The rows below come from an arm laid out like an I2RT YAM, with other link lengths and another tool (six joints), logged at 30 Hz.
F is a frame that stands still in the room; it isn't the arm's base.
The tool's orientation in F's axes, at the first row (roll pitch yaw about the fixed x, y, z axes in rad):
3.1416, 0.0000, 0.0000
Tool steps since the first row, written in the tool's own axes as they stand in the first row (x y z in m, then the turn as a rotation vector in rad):
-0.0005, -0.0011, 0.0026, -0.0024, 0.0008, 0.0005
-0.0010, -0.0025, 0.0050, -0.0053, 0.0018, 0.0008
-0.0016, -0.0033, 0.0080, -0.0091, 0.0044, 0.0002
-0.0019, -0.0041, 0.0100, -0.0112, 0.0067, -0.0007
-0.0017, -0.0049, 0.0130, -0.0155, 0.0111, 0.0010
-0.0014, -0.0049, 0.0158, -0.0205, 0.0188, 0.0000
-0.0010, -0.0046, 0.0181, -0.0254, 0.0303, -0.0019
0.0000, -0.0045, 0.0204, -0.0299, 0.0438, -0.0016
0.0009, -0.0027, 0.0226, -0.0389, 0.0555, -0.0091
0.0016, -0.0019, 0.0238, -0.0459, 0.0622, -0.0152
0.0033, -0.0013, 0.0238, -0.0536, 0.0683, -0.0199
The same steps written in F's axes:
-0.0005, 0.0011, -0.0026, -0.0024, -0.0008, -0.0005
-0.0010, 0.0025, -0.0050, -0.0053, -0.0018, -0.0008
-0.0016, 0.0033, -0.0080, -0.0091, -0.0044, -0.0002
-0.0019, 0.0041, -0.0100, -0.0112, -0.0067, 0.0007
-0.0017, 0.0049, -0.0130, -0.0155, -0.0111, -0.0010
-0.0014, 0.0049, -0.0158, -0.0205, -0.0188, 0.0000
-0.0010, 0.0046, -0.0181, -0.0254, -0.0303, 0.0019
0.0000, 0.0045, -0.0204, -0.0299, -0.0438, 0.0016
0.0009, 0.0027, -0.0226, -0.0389, -0.0555, 0.0091
0.0016, 0.0019, -0.0238, -0.0459, -0.0622, 0.0152
0.0033, 0.0013, -0.0238, -0.0536, -0.0683, 0.0199

